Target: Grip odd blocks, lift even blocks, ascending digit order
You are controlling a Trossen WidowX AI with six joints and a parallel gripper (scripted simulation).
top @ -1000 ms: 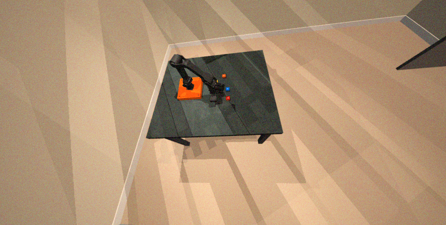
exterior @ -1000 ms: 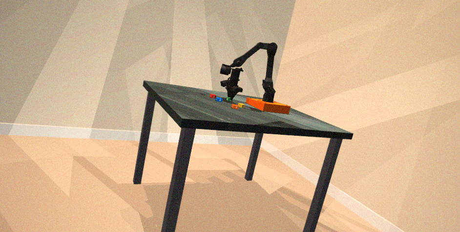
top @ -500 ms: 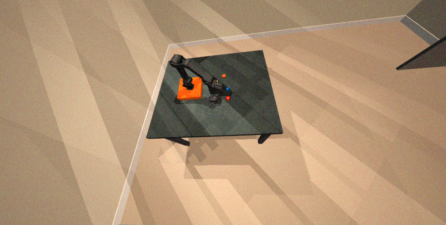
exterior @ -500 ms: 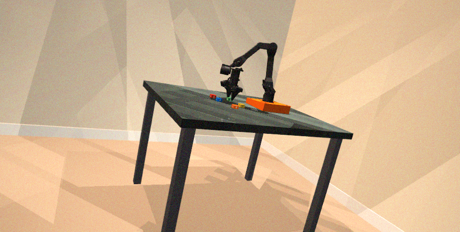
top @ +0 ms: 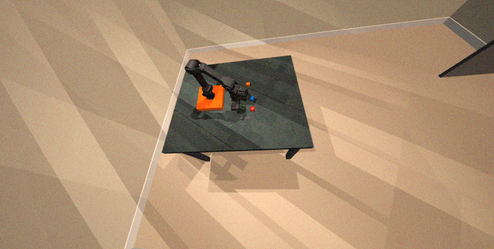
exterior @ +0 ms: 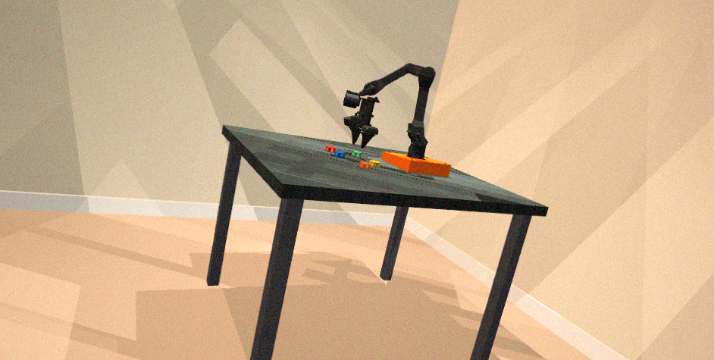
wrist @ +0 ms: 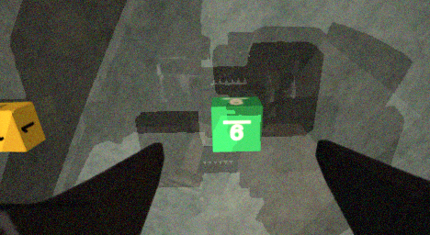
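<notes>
The green block lies 30 mm below my gripper tip. Also, from my gripper tip: red block (110 mm ahead, 10 mm to the right, 30 mm below); then yellow block (30 mm behind, 160 mm to the left, 30 mm below); then blue block (100 mm ahead, 90 mm to the left, 30 mm below).
</notes>
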